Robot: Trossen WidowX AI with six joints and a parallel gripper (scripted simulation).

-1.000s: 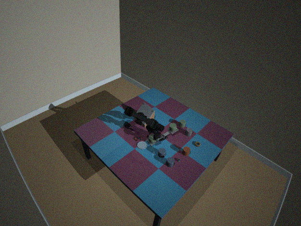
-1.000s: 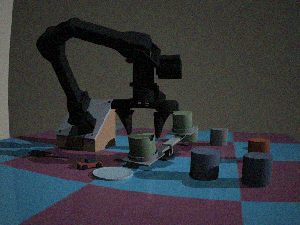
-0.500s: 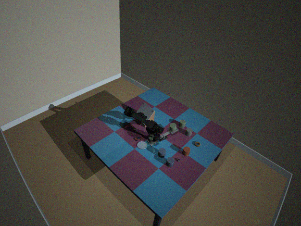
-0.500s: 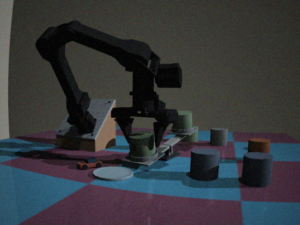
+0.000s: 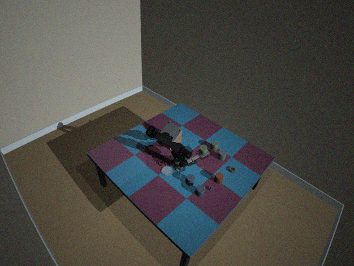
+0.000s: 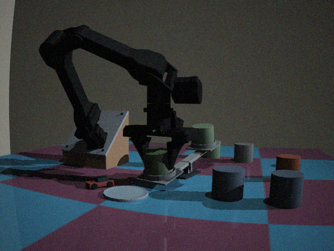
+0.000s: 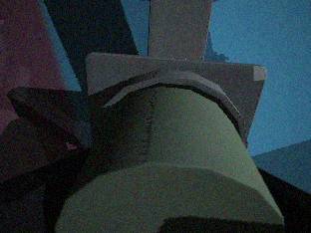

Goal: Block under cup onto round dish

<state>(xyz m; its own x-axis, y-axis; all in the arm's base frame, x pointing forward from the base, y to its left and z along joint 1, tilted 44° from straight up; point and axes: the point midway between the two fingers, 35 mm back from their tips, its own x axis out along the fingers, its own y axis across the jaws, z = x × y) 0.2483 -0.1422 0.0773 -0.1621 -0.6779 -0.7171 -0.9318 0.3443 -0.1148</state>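
Right now the red toy car is 13 cm behind my gripper tip, 6 cm to the right of it and 3 cm below it. From my gripper tip the other things lie so: grey block 1 cm below; green cup 1 cm behind, 2 cm to the right, 1 cm above; round dish 5 cm behind, 10 cm to the right, 4 cm below.
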